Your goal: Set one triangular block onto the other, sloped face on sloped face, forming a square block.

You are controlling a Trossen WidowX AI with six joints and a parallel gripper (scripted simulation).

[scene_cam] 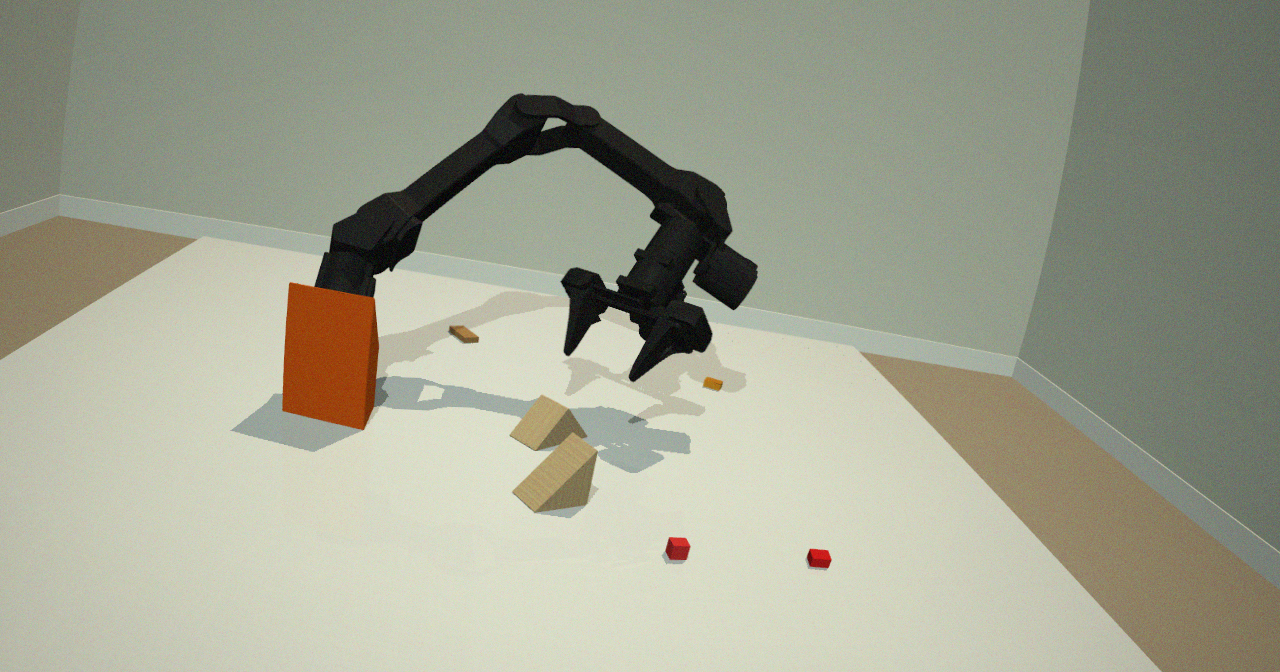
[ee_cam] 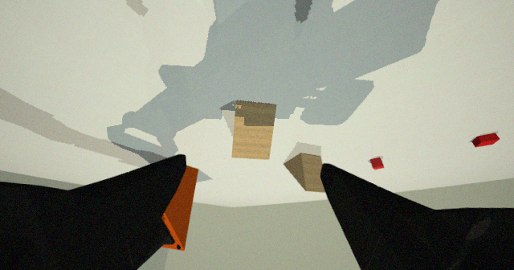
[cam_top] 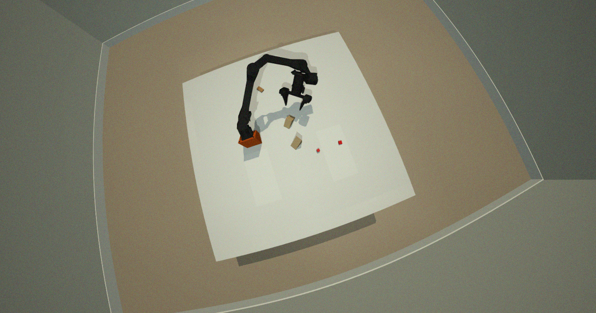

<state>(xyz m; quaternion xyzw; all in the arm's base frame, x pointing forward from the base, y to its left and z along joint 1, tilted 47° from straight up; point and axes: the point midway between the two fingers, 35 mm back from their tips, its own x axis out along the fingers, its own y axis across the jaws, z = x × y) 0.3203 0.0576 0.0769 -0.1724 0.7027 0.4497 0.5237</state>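
Right now the triangular block is 5 cm behind my gripper tip, 5 cm to the right of it and 5 cm below it. Round my gripper tip: small orange piece (20 cm ahead, 19 cm to the left, 7 cm below); then flat tan piece (15 cm behind, 25 cm to the left, 7 cm below).
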